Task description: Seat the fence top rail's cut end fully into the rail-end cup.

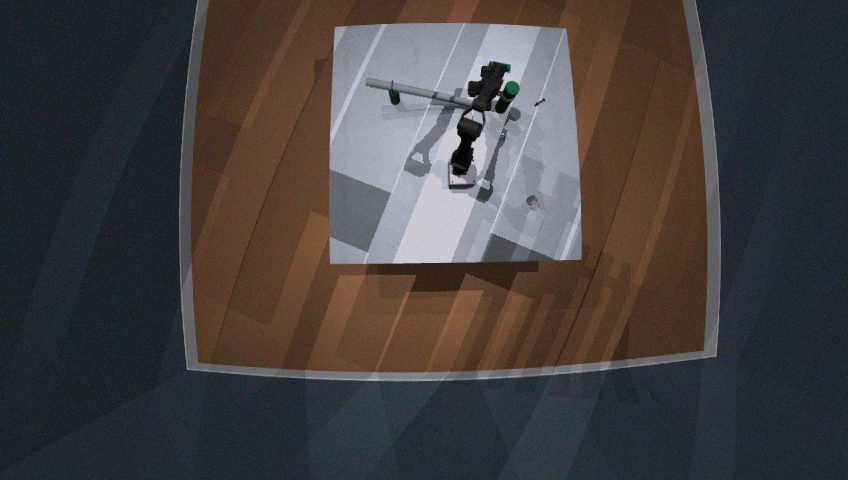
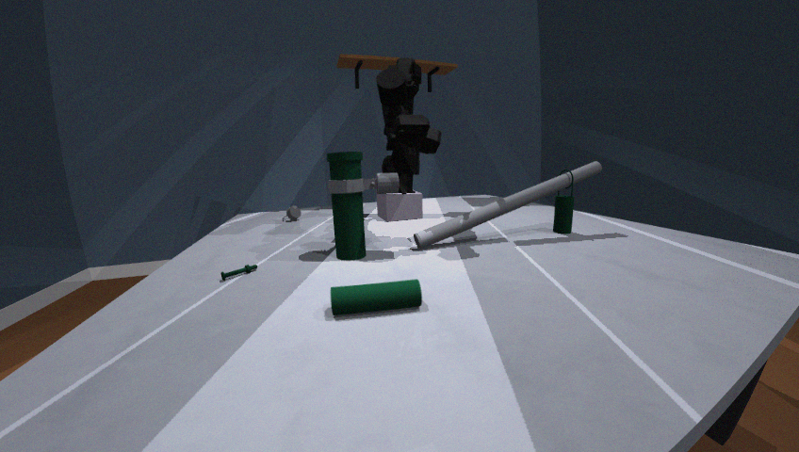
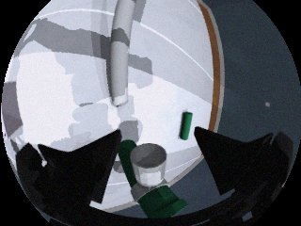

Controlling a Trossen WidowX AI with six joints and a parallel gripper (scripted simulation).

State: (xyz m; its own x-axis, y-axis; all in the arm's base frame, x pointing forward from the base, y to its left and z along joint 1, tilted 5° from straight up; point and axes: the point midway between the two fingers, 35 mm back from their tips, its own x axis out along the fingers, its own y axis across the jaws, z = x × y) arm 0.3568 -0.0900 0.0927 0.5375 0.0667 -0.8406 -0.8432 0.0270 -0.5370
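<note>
Right now the rail-end cup is 50 mm to the right of my gripper tip and 20 mm behind it. Also, from my gripper tip: small green post 430 mm to the left, 30 mm below, 20 mm behind; then green bolt 340 mm to the right, 130 mm below, 40 mm ahead; then brace band 80 mm to the right, 20 mm behind.
</note>
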